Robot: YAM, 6 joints.
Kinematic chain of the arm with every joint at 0, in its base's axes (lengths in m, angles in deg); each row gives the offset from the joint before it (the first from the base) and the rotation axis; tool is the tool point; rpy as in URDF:
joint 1: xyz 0 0 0.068 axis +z
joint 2: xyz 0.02 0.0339 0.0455 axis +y
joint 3: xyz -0.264 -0.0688 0 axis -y
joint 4: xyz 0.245 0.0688 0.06 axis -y
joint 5: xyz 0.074 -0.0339 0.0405 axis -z
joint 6: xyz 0.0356 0 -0.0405 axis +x
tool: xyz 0 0 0 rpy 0 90 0
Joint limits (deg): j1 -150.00..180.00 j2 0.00..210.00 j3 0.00..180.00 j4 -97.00..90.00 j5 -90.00..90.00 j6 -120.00..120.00
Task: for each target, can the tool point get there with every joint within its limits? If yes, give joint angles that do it. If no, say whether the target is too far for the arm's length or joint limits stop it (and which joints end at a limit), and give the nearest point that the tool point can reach.
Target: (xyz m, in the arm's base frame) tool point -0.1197 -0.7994 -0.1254
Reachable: no: too far | nearest point -0.0917 -0.6121 -0.0680 | short by 0.198 m
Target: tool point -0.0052 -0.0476 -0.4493
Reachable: no: joint limits stop it (at a limit: joint 2) | nearest point -0.0104 -0.0952 -0.3465 | short by 0.113 m
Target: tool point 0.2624 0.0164 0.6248
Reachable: yes | joints -3.94 100.18 149.19 -29.92 -75.02 -24.35
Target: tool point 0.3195 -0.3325 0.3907
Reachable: yes | joints -50.30 117.48 121.91 -28.94 -69.97 62.07
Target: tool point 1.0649 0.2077 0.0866
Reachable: no: too far | nearest point 0.6337 0.1236 0.0977 | short by 0.439 m
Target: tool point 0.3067 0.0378 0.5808
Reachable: yes | joints 5.87 92.78 103.64 53.72 -10.04 66.93
